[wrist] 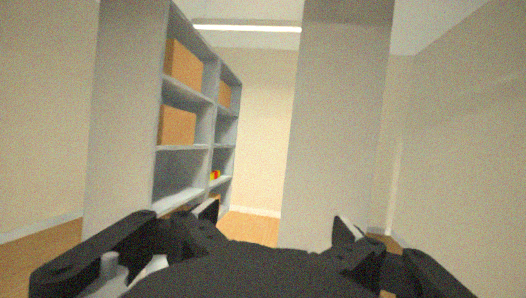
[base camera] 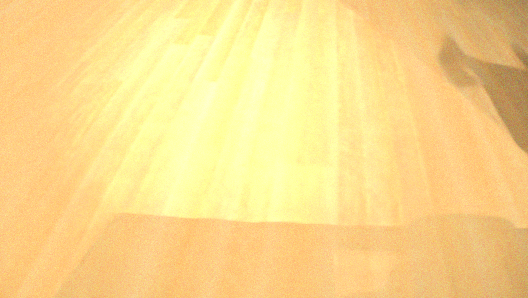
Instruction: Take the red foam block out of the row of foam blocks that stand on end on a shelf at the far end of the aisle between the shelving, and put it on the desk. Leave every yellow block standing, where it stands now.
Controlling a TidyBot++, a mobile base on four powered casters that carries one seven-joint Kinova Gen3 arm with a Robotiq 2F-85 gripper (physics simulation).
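Places are measured from the arm's base along level axes (x ahead, y left, z up), in millimetres.
Pixels of known places: gripper, between the fingertips: (wrist: 274,219).
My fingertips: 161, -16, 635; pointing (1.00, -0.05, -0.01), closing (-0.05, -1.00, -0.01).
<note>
Behind a point stands the place of what it marks, as x, y, z.
The red foam block (wrist: 216,174) @(2728, 653, 188) shows very small and far off in the wrist view, left of the middle, on a shelf (wrist: 220,182) @(2558, 552, 125) in the far bay of the left shelving. Yellow foam (wrist: 212,176) @(2618, 675, 177) shows beside it; the separate blocks are too small to count. My gripper (wrist: 274,219) @(161, -16, 635) is open at the bottom of the wrist view, with a wide gap between its fingertips, far from the blocks. The desk does not show in either view.
The left shelving (wrist: 130,120) @(1257, 864, 733) holds orange-brown boxes (wrist: 177,126) @(1526, 689, 735). A grey panel (wrist: 337,120) @(1117, -349, 845) stands to the right, with the aisle floor (wrist: 252,227) @(2565, 94, -397) between them and a wall (wrist: 262,130) @(3050, 119, 851) behind. The base camera shows wooden floor (base camera: 250,150) @(418, 31, -397) with shadows.
</note>
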